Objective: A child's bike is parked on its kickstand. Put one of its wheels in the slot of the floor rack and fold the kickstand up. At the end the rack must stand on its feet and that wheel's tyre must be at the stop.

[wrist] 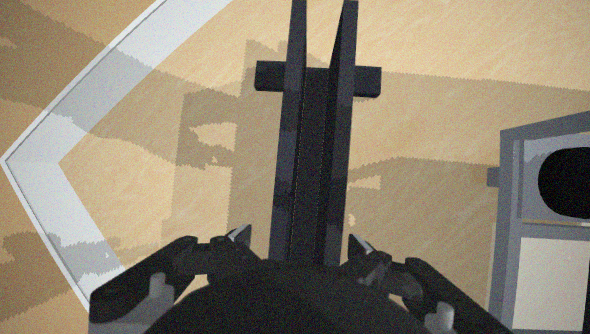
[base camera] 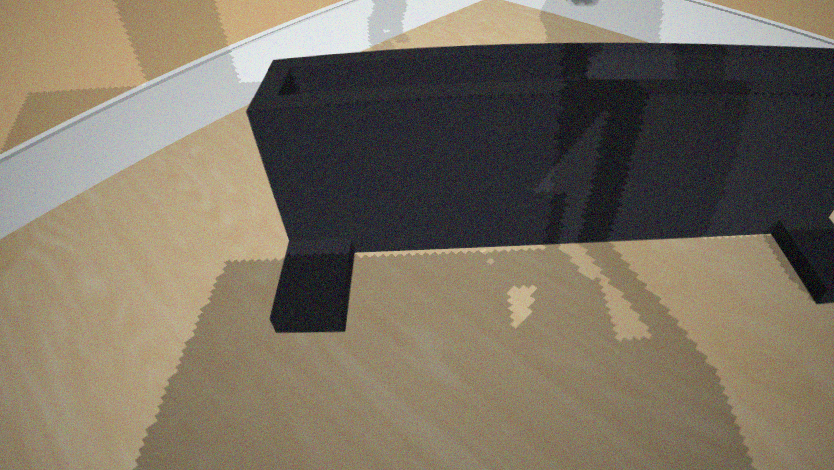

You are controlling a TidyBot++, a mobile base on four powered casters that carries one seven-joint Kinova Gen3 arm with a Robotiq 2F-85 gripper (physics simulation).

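Frame: origin at the arm's base, x ahead, y left, z up, level; metres.
Seen in the pictures: gripper, fingertip midpoint: (wrist: 299, 240).
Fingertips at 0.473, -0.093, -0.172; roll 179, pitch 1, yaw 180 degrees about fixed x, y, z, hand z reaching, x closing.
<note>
Pixels of each thing's top centre, then the offset from my fingertips to it, as dx, dy, dz. Level surfaces: height alone.
- black floor rack at its top centre: (base camera: 590, 65) (wrist: 309, 199) -0.008, -0.027, -0.064
- cross foot at its top centre: (base camera: 828, 251) (wrist: 359, 78) -0.100, -0.266, -0.204
- wooden floor at its surface level: dz -0.224
The black floor rack (base camera: 443, 169) (wrist: 342, 125) stands upright. In the base camera its long side wall faces me, with one foot (base camera: 313, 294) at the left and part of another foot at the right edge. In the wrist view the slot runs between its two long walls, and a cross foot (wrist: 367, 81) sticks out on both sides near the top. No bike part shows in the slot there. My gripper (wrist: 299, 240) is open and empty, its fingertips to either side of the rack in the wrist view. The child's bike and its kickstand do not show in either view.
A white kerb-like border (base camera: 116, 140) (wrist: 35, 165) makes a corner behind the rack in the base camera and at the left in the wrist view. The grey mobile base (wrist: 507, 200) stands at the right in the wrist view. Shadows fall across the wooden floor (base camera: 437, 397).
</note>
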